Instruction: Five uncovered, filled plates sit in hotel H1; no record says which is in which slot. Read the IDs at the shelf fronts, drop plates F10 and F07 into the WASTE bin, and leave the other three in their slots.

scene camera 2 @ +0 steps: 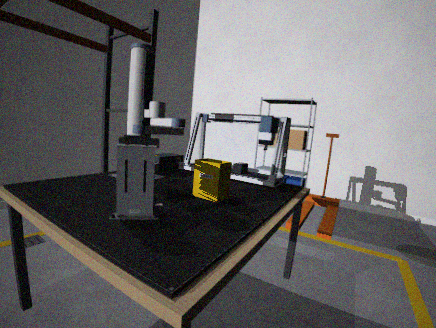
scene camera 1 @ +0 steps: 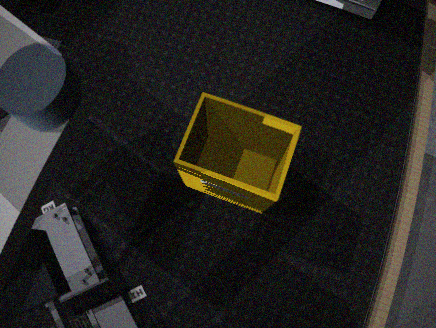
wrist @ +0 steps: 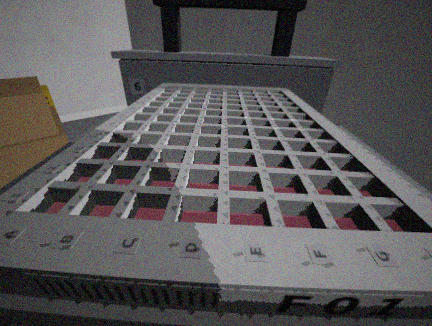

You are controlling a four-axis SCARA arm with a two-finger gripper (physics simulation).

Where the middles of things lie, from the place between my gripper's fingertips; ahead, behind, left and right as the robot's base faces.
Now: hand 1 cm past the plate f01 (wrist: 196, 197), 1 cm to the right of it and 1 cm below it.
